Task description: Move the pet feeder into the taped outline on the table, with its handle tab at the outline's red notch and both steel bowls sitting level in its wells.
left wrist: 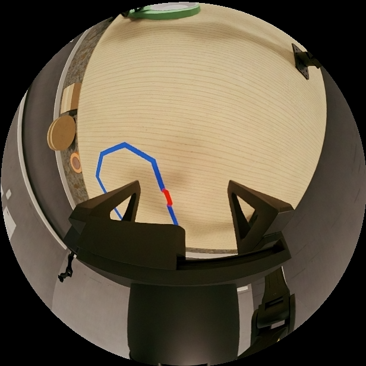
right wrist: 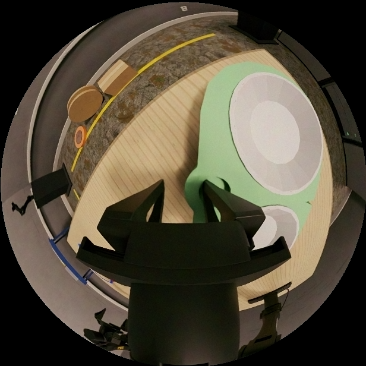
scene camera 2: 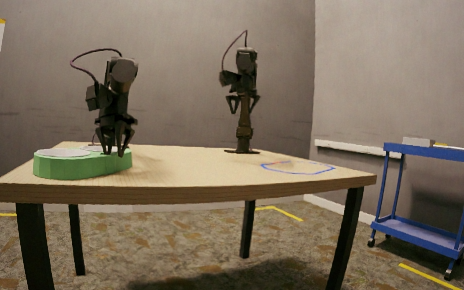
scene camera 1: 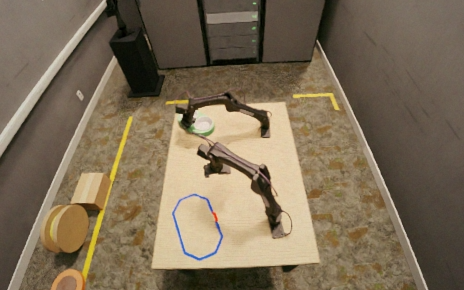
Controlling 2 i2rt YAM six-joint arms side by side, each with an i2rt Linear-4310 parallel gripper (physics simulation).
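Pixels of known places: left gripper, fingertip midpoint: point(scene camera 2: 240, 113) point(scene camera 1: 217, 175); right gripper, fingertip midpoint: point(scene camera 2: 113, 158) point(scene camera 1: 186, 128); left arm's base, origin of the base link: point(scene camera 2: 242, 152) point(scene camera 1: 274, 220); right arm's base, origin of the base link: point(scene camera 1: 265, 127).
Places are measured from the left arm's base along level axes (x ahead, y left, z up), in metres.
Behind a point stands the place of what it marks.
Note:
The green pet feeder point(scene camera 1: 204, 133) @[x 0.361, y -0.678, z 0.038 m] point(scene camera 2: 75, 167) @[x 0.556, y -0.847, z 0.027 m] point(left wrist: 170, 14) point(right wrist: 215, 115) lies on the table at the far left corner in scene camera 1. Its large steel bowl point(right wrist: 275, 132) and small steel bowl point(right wrist: 286, 222) sit in its wells. The blue taped outline point(scene camera 1: 179, 232) @[x 0.551, y -0.007, z 0.000 m] point(scene camera 2: 306, 173) @[x 0.574, y -0.148, z 0.001 m] point(left wrist: 158, 175) with a red notch point(scene camera 1: 215, 216) @[x 0.337, y -0.073, z 0.001 m] point(left wrist: 168, 197) is at the table's other end. My right gripper point(scene camera 1: 187, 123) @[x 0.494, y -0.750, z 0.040 m] point(scene camera 2: 114, 152) @[x 0.494, y -0.750, z 0.040 m] point(right wrist: 183, 183) is partly open, low at the handle tab, one fingertip over its hole, the other outside it. My left gripper point(scene camera 1: 217, 171) @[x 0.290, y -0.240, z 0.187 m] point(scene camera 2: 242, 112) @[x 0.290, y -0.240, z 0.187 m] point(left wrist: 183, 184) is wide open and empty above the table.
My left arm reaches over the table point(scene camera 1: 295, 200) @[x -0.151, y -0.098, z 0.000 m] between feeder and outline. On the floor beyond the table's left edge are a wooden box point(scene camera 1: 92, 190) and a round wooden object point(scene camera 1: 70, 228). A blue cart point(scene camera 2: 440, 151) and a black pedestal point(scene camera 1: 135, 60) stand away from it.

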